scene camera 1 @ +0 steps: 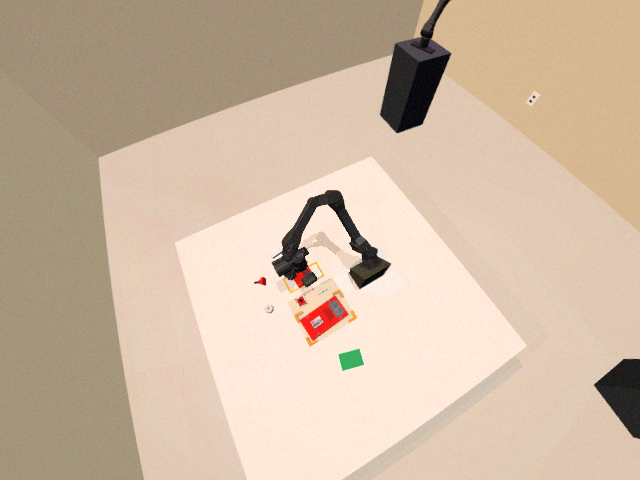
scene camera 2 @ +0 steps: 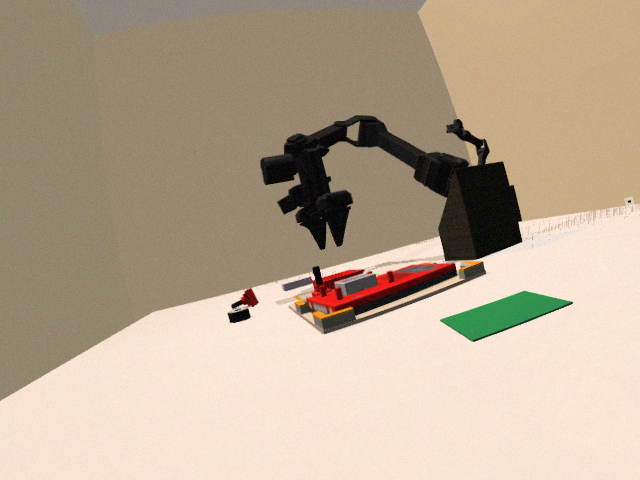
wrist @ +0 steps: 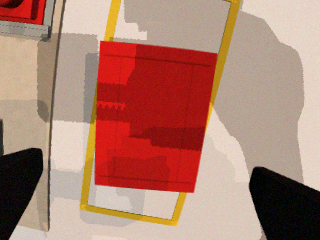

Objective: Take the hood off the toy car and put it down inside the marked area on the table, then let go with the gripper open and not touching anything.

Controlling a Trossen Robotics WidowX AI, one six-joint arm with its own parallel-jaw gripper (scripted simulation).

Labels:
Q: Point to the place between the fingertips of the gripper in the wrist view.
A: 148, 169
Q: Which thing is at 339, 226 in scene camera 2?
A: The gripper.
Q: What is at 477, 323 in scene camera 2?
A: A green patch.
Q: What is the gripper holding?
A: Nothing.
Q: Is the gripper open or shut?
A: Open.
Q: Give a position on a hood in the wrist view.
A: At 152, 102

